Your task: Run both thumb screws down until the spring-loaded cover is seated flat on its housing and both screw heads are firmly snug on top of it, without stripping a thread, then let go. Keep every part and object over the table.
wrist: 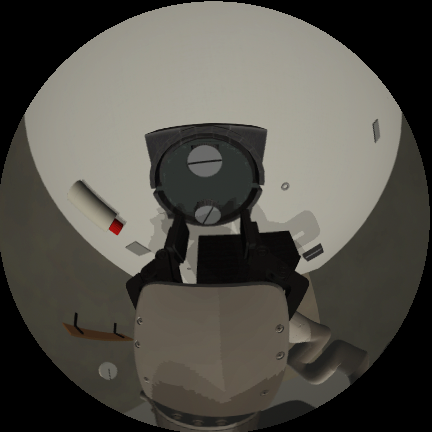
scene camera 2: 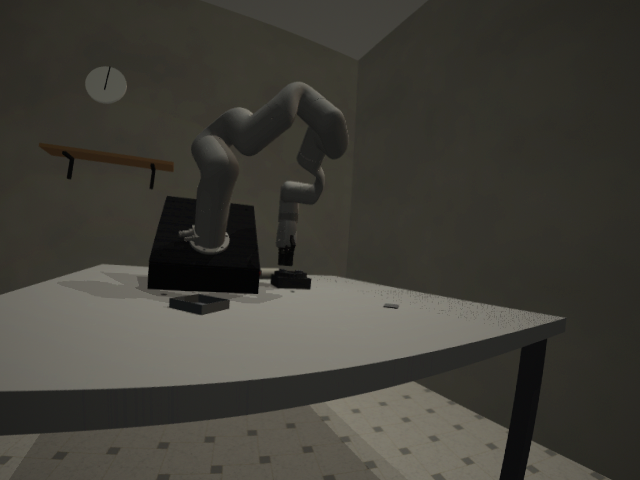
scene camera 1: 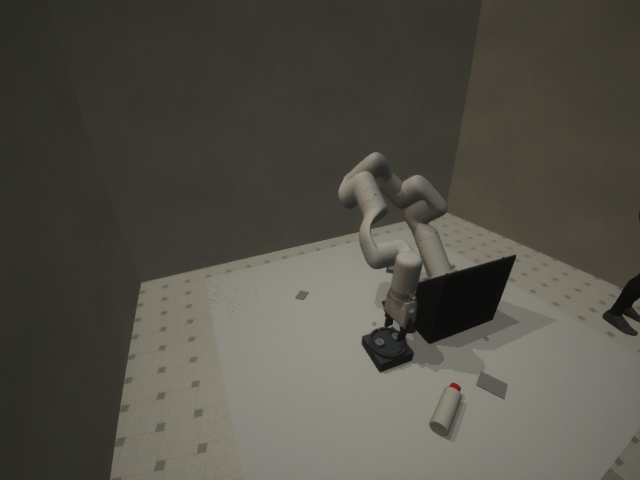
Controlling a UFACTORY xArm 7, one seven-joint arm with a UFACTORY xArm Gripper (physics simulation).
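Where they show: gripper, fingertip midpoint: [wrist: 212, 220] [scene camera 2: 285, 265] [scene camera 1: 394, 332]; arm's base, origin of the base link: [scene camera 2: 209, 240].
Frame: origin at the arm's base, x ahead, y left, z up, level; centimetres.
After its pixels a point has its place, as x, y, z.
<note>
The black square housing [scene camera 1: 383, 363] {39.8, 11.1, -11.3} [scene camera 2: 291, 283] {30.8, 0.3, -13.1} [wrist: 257, 142] {36.8, -0.1, -11.1} stands on the table with the round dark cover [scene camera 1: 388, 350] {35.7, 8.9, -10.1} [wrist: 205, 189] {32.9, 6.4, -9.9} in its ring. Two slotted grey screw heads show on the cover: the far screw [scene camera 1: 379, 341] {36.6, 5.4, -8.5} [wrist: 204, 161] {36.5, 5.5, -8.6} and the near screw [scene camera 1: 395, 336] {30.7, 6.8, -8.5} [wrist: 208, 216] {30.1, 6.7, -8.5}, the one closer to the black block. Ribbed sides show at both heads in the wrist view. My gripper [scene camera 1: 394, 330] {30.7, 6.2, -7.1} [scene camera 2: 285, 264] {30.7, 6.2, -7.1} [wrist: 212, 220] {30.7, 6.2, -7.1} is open and empty, pointing down above the near screw, with one finger on each side of it in the wrist view. Whether the cover is flat cannot be told.
A black block [scene camera 1: 465, 304] {6.0, 14.8, -0.8} [scene camera 2: 204, 276] {-2.1, -7.0, -10.6} [wrist: 220, 255] {17.4, 7.6, -9.7} stands beside the housing. A white bottle [scene camera 1: 447, 408] {36.3, 31.9, -10.1} [wrist: 92, 205] {35.6, 29.1, -11.7} with a red cap lies nearby, by a grey plate [scene camera 1: 492, 385] {15.5, 34.3, -14.8} [wrist: 138, 248] {15.6, 32.9, -14.8}. Also there are a ring [scene camera 1: 374, 323] {28.0, -5.9, -14.9}, a small tile [scene camera 1: 301, 295] {43.1, -36.7, -14.8} [scene camera 2: 391, 305] {42.7, -37.0, -14.8} and a tray [scene camera 2: 186, 308] {-10.7, -32.0, -14.4}.
</note>
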